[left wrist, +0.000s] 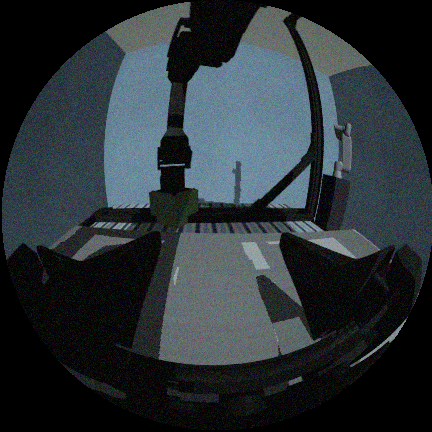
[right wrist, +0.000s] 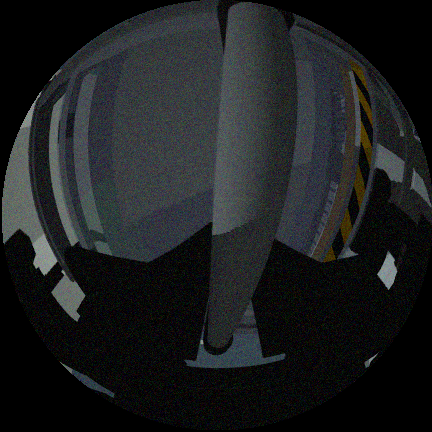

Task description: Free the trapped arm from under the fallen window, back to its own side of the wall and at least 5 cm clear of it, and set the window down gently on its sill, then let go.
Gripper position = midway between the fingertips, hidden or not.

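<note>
Through the left wrist view I can see my left gripper (left wrist: 221, 239), while the right wrist view lets me see my right gripper (right wrist: 228, 229).
</note>
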